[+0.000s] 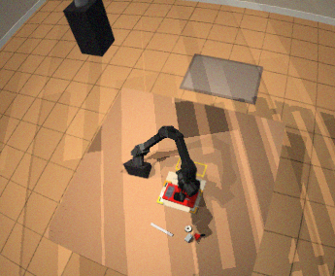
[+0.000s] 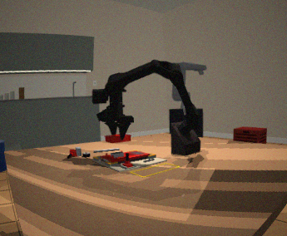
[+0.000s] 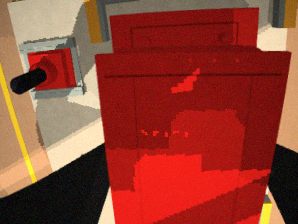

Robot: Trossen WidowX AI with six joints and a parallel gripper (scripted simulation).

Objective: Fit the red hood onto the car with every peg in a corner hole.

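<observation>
The grey engine block lies 8 cm below my gripper tip. The rest, counted from my gripper tip: grey bar (6 cm behind, 25 cm to the right, 10 cm below); red hood (1 cm above).
</observation>
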